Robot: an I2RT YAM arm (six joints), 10 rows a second.
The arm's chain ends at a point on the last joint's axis. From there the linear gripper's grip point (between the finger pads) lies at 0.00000 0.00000 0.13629 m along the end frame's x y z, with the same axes.
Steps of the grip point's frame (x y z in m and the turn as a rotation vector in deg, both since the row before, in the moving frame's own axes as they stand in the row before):
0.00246 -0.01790 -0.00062 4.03 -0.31 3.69
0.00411 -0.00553 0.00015 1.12 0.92 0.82
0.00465 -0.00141 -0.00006 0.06 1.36 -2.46
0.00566 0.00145 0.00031 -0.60 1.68 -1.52
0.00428 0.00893 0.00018 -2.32 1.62 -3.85
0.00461 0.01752 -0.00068 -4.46 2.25 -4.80
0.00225 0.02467 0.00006 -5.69 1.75 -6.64
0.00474 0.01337 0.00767 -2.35 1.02 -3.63
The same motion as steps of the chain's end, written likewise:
0.00289 -0.00830 -0.00028 4.03 -0.31 3.69
0.00190 -0.00288 0.00019 1.12 0.92 0.82
0.00142 -0.00120 -0.00002 0.06 1.36 -2.46
0.00165 0.00008 0.00038 -0.60 1.68 -1.52
0.00025 0.00355 0.00035 -2.32 1.62 -3.85
-0.00117 0.00716 -0.00016 -4.46 2.25 -4.80
-0.00268 0.01143 0.00079 -5.69 1.75 -6.64
0.00214 0.00786 0.00781 -2.35 1.02 -3.63

